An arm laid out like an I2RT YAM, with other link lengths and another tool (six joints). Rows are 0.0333 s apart.
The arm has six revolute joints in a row. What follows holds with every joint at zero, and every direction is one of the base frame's. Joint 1 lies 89.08 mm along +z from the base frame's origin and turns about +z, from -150 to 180 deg. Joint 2 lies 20.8 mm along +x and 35.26 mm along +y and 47.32 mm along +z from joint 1 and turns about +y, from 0 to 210 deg. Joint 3 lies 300.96 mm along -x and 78.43 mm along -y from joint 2 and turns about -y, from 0 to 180 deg. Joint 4 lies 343 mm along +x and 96.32 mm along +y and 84 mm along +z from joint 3 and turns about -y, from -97 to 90 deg. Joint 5 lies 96.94 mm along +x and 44.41 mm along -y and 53.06 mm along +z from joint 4 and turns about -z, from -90 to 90 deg. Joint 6 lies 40.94 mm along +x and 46.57 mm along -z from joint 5 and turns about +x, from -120 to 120 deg. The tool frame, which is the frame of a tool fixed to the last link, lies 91 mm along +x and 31 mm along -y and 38 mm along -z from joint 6; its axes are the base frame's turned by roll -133.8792, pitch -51.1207 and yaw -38.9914 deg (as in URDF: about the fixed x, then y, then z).
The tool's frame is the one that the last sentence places.
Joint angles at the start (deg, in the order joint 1, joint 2, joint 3, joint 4, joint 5, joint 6):
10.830, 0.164, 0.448, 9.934, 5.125, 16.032
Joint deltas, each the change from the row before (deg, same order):
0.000, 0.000, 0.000, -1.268, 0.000, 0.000
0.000, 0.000, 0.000, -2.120, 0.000, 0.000
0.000, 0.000, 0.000, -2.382, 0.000, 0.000
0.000, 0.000, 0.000, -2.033, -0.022, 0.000
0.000, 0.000, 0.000, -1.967, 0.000, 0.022
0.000, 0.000, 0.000, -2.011, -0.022, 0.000
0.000, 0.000, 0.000, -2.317, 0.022, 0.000
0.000, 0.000, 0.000, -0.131, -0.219, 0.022
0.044, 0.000, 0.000, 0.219, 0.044, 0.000
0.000, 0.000, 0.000, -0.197, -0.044, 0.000
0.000, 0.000, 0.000, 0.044, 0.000, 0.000
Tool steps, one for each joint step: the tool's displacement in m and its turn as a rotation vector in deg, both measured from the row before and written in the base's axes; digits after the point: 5 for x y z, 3 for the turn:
-0.00001, 0.00000, -0.00509, -0.238, 1.245, 0.000
-0.00026, -0.00005, -0.00850, -0.398, 2.082, 0.000
-0.00066, -0.00013, -0.00953, -0.448, 2.340, 0.000
-0.00087, -0.00012, -0.00811, -0.383, 1.997, 0.022
-0.00111, -0.00020, -0.00782, -0.348, 1.934, 0.001
-0.00140, -0.00022, -0.00794, -0.378, 1.975, 0.022
-0.00196, -0.00043, -0.00908, -0.436, 2.276, -0.022
-0.00010, 0.00050, -0.00053, 0.012, 0.134, 0.217
0.00017, 0.00016, 0.00086, 0.038, -0.216, 0.000
-0.00018, 0.00007, -0.00077, -0.034, 0.194, 0.044
0.00004, 0.00001, 0.00017, 0.008, -0.043, 0.000

